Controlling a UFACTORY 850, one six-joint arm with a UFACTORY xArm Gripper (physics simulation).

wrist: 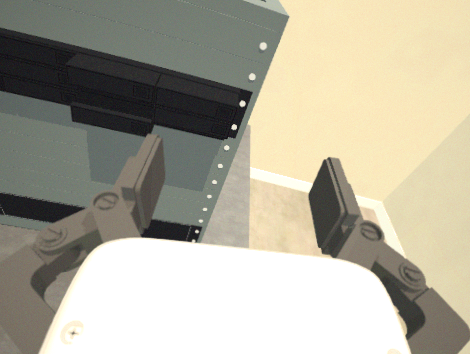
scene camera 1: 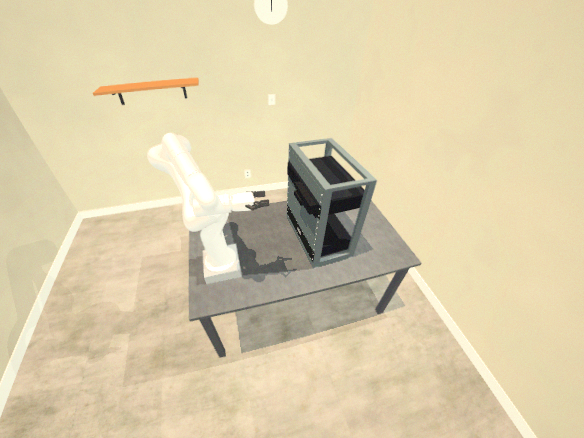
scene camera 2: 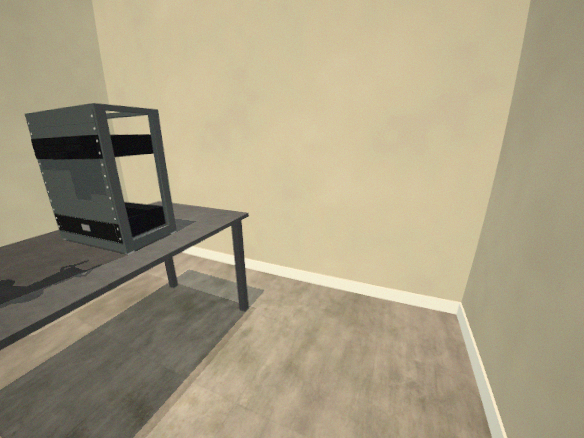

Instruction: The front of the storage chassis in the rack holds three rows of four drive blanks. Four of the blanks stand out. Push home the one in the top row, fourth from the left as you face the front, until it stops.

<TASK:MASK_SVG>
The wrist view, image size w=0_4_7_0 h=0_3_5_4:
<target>my gripper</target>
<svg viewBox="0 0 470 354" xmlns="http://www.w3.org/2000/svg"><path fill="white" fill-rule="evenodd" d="M0 262L0 326L22 354L458 354L470 341L469 326L432 287L429 288L426 285L423 272L384 242L385 234L379 225L363 219L351 184L347 181L339 158L328 157L323 160L308 194L318 248L321 248L322 254L330 255L332 258L142 238L140 234L143 234L144 229L149 228L165 181L163 139L159 138L159 135L147 134L137 155L128 158L112 190L98 192L91 198L90 207L43 228L38 233L33 244L30 246L26 244ZM393 306L398 309L398 314L406 324L407 333L405 336ZM82 265L56 314L44 299L47 287L57 279L56 276L61 272L68 272Z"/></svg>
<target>rack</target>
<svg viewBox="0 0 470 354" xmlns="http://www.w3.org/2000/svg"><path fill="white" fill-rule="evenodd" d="M0 0L0 224L42 230L50 224L90 207L90 200L95 194L104 190L112 190L128 158L137 155L147 134L155 134L163 139L165 181L149 228L144 229L143 234L140 235L142 238L201 244L290 17L280 1Z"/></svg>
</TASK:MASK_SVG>
